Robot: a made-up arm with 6 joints.
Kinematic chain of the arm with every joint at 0, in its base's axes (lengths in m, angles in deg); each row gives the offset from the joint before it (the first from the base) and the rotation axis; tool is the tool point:
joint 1: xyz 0 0 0.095 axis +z
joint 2: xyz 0 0.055 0 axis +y
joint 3: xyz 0 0 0.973 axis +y
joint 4: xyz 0 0 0.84 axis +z
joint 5: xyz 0 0 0 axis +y
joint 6: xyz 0 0 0.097 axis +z
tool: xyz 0 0 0
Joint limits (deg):
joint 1: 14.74..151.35
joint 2: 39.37..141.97
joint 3: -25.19..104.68
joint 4: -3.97..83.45
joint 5: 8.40..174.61
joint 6: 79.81..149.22
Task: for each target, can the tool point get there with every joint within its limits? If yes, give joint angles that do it. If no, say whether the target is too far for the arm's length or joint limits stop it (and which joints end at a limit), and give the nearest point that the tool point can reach.
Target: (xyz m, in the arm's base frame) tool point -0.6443 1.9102 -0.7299
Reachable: no: too far | nearest point -0.5650 1.6752 -0.6284 | short by 0.268 m
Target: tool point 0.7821 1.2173 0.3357
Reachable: yes | joints 53.57 49.21 64.15 25.17 110.66 141.26
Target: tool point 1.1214 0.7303 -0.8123
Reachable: yes | joints 27.67 99.86 48.89 47.65 97.67 87.49
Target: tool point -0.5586 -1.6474 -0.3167
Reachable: no: joint limits stop it (at a limit: joint 2, joint 3) | nearest point -0.0864 -0.2549 -0.9652 | short by 1.607 m
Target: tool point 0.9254 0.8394 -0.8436
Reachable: yes | joints 37.69 97.79 57.19 26.76 84.07 111.00
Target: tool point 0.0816 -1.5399 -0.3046
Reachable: no: joint limits stop it (at a limit: joint 2, joint 3) | nearest point 0.0141 -0.2663 -0.9600 | short by 1.434 m
